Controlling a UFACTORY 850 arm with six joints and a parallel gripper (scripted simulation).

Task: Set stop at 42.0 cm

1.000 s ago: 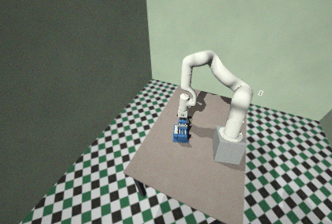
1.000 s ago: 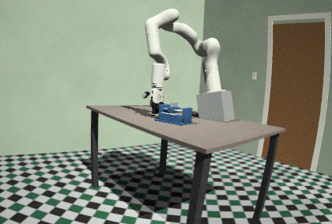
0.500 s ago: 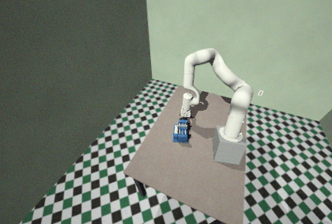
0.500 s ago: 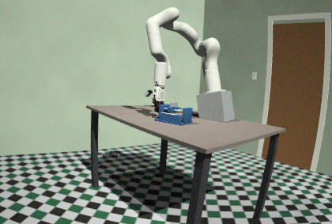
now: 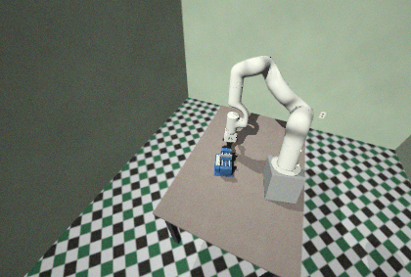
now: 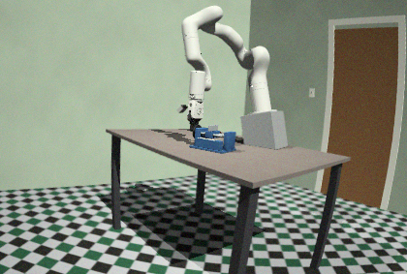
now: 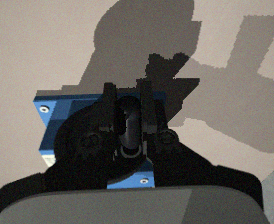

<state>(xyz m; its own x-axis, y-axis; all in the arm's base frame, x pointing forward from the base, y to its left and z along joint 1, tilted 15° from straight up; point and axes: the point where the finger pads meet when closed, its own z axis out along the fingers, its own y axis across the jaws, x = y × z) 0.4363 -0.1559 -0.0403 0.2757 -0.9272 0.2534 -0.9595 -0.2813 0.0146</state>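
Now: the stop block 14 cm to the left of my hand and 1 cm behind it.
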